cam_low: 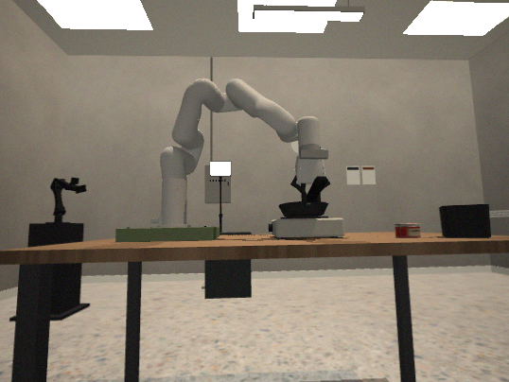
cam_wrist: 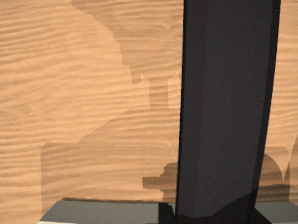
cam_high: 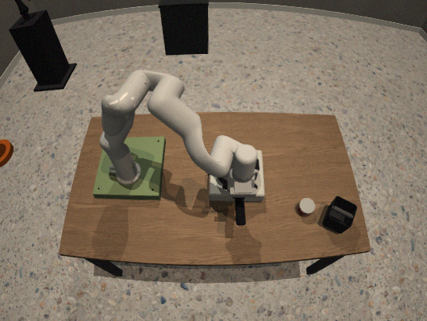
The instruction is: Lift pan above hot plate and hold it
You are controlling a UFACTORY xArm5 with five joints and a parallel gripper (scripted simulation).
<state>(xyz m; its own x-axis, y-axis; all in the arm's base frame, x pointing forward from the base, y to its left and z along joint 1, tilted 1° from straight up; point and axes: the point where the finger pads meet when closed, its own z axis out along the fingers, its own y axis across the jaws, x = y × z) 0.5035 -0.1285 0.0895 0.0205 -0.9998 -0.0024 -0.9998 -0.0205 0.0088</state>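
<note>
Now: the black pan 80 mm to the left of my hand and 20 mm below it. The rest, counted from my hand: white lid: 320 mm ahead, 10 mm to the right, 110 mm below; then white hot plate: 20 mm behind, 140 mm to the left, 100 mm below; then black box: 470 mm ahead, 70 mm to the right, 90 mm below.
</note>
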